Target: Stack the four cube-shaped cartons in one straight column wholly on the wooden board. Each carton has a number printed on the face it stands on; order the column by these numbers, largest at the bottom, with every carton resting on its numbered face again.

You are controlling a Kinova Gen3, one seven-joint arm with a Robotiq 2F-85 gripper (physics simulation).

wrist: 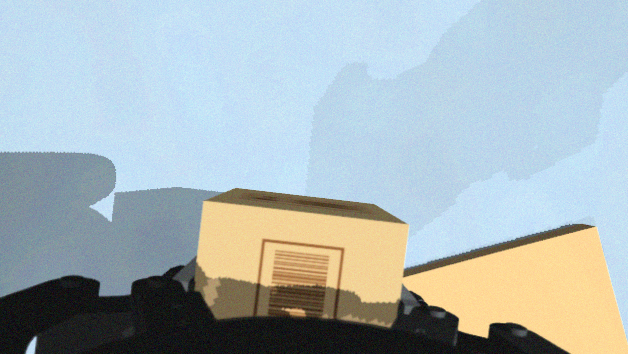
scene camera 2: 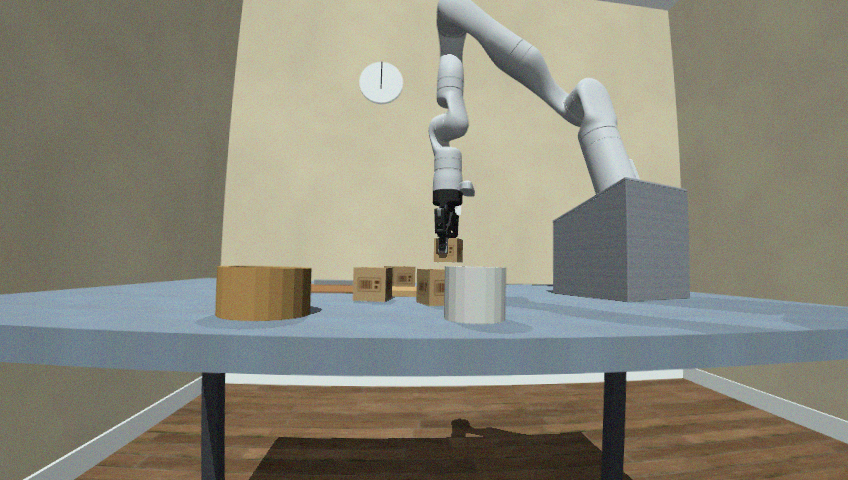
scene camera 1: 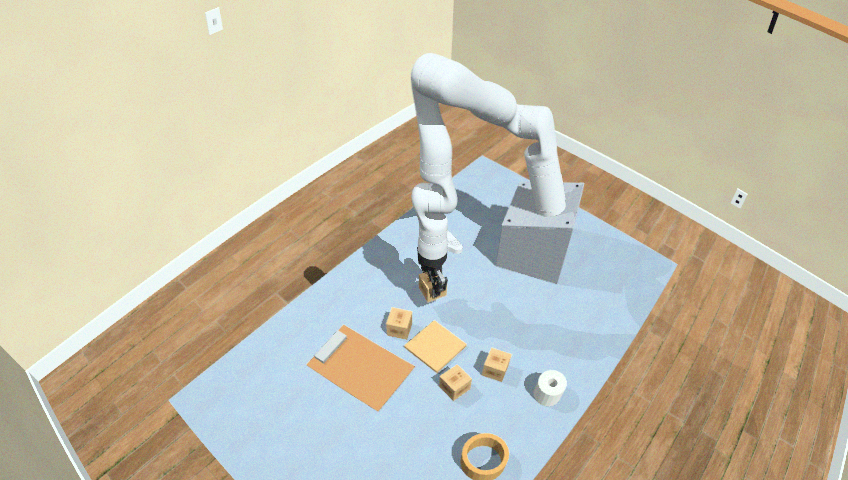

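Pixels of known places: gripper, fingertip midpoint: (wrist: 294, 291) (scene camera 2: 446, 253) (scene camera 1: 431, 287); arm's base, origin of the base link: (scene camera 2: 620, 200) (scene camera 1: 550, 206).
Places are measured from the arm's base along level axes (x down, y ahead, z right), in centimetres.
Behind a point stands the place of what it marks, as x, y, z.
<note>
My gripper (scene camera 1: 435, 287) @[12.5, 35.6, 18.7] (scene camera 2: 447, 247) @[12.5, 35.6, 18.7] (wrist: 294, 291) @[12.5, 35.6, 18.7] is shut on a brown cube carton (scene camera 1: 424, 290) @[11.7, 38.1, 19.3] (scene camera 2: 456, 250) @[11.9, 34.4, 14.6] (wrist: 370, 260) @[8.9, 34.7, 15.9], held upright above the table, off the board's side towards the robot base. Its underside is hidden. The light wooden board (scene camera 1: 435, 346) @[20.6, 47.0, 9.9] (scene camera 2: 405, 292) @[21.0, 48.1, 4.4] (wrist: 525, 290) @[20.6, 43.3, 8.2] lies flat and bears no carton. Three cartons stand on the table around it: one (scene camera 1: 399, 322) @[16.0, 48.2, 20.7] (scene camera 2: 401, 276) @[18.4, 46.8, 18.6] beside its left corner, one (scene camera 1: 455, 382) @[16.0, 56.3, -1.7] (scene camera 2: 372, 284) @[18.9, 55.4, -4.0] near its lower corner, one (scene camera 1: 496, 364) @[16.0, 46.1, -7.9] (scene camera 2: 429, 287) @[18.8, 46.8, -10.9] to its right in scene camera 1. Their numbered faces do not show.
An orange clipboard (scene camera 1: 368, 374) @[21.5, 64.1, 20.2] with a grey clip (scene camera 1: 330, 346) @[20.2, 63.3, 33.5] lies left of the board in scene camera 1. A white roll (scene camera 1: 548, 394) @[15.5, 47.6, -24.1] (scene camera 2: 474, 294) @[18.4, 45.4, -27.1] stands right of the cartons. An orange-brown ring (scene camera 1: 484, 474) @[16.0, 74.9, -20.8] (scene camera 2: 261, 294) @[18.8, 69.2, -23.9] lies near the front. The grey robot base (scene camera 1: 529, 252) @[11.7, 9.4, 0.9] (scene camera 2: 654, 243) @[10.2, -1.0, -8.2] stands behind.
</note>
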